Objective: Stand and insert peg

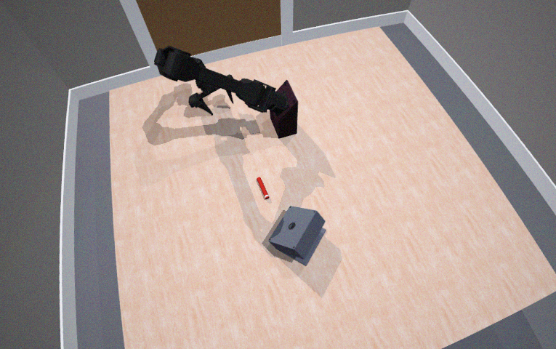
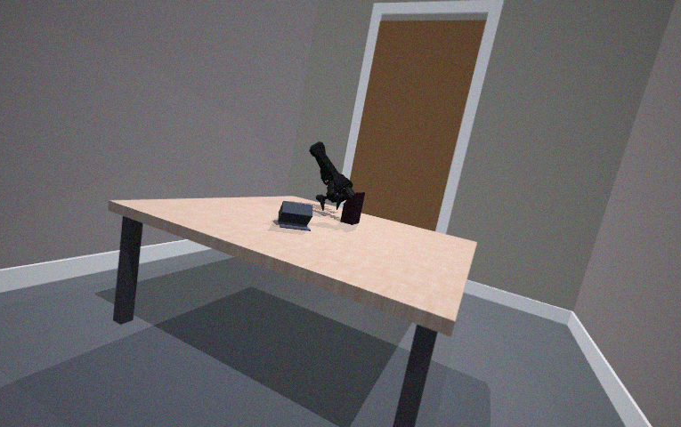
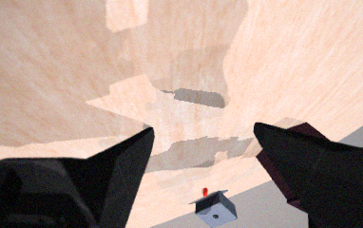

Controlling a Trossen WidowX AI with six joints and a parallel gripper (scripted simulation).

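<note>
My gripper tip is now 380 mm short of the red peg, 90 mm to the right of it and 10 mm above it. The rest, counted from my gripper tip: sloped panel: 550 mm ahead, 160 mm to the left, 40 mm above.
</note>
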